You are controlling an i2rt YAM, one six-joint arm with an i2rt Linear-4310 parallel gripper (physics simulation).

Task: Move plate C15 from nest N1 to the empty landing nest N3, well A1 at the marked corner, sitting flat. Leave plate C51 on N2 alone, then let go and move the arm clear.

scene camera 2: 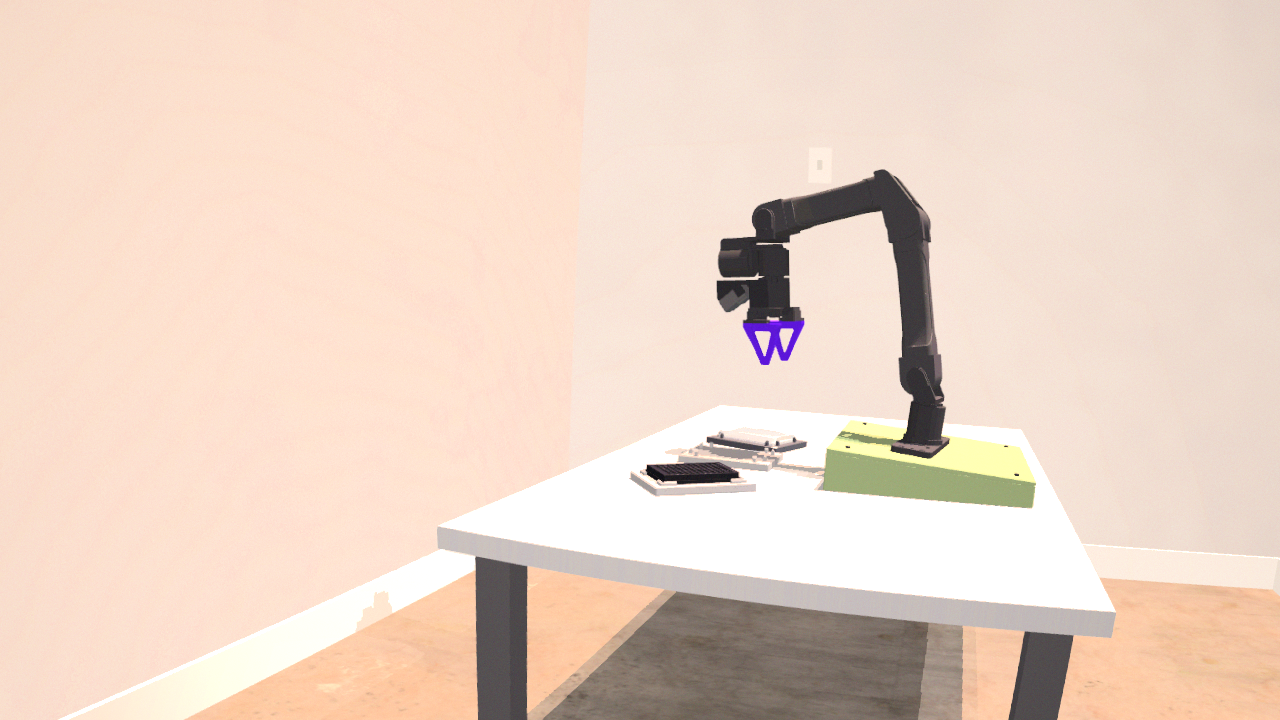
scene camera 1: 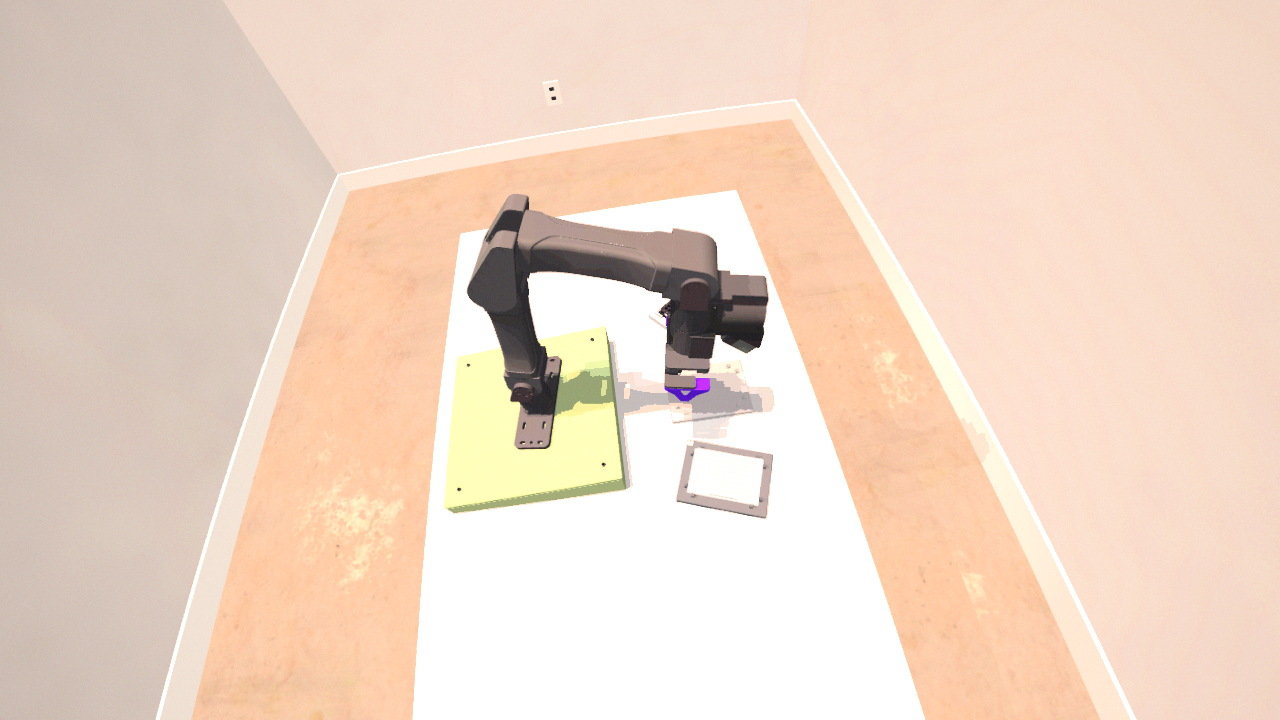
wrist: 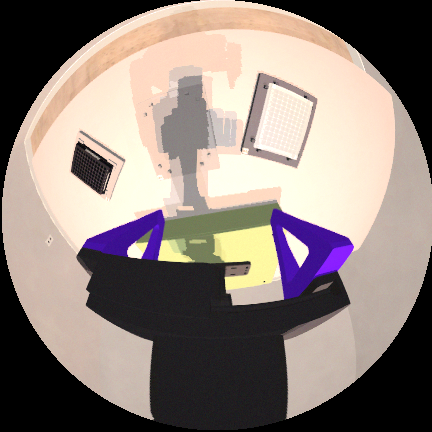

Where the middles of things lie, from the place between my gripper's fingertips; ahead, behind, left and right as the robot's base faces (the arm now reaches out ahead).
I see the pale plate [scene camera 1: 737,478] 16 cm below my hand, 12 cm to the right of it and 7 cm ahead of it. Round my hand: black gridded tray [scene camera 2: 710,472] (28 cm to the left, 16 cm below, 2 cm ahead).
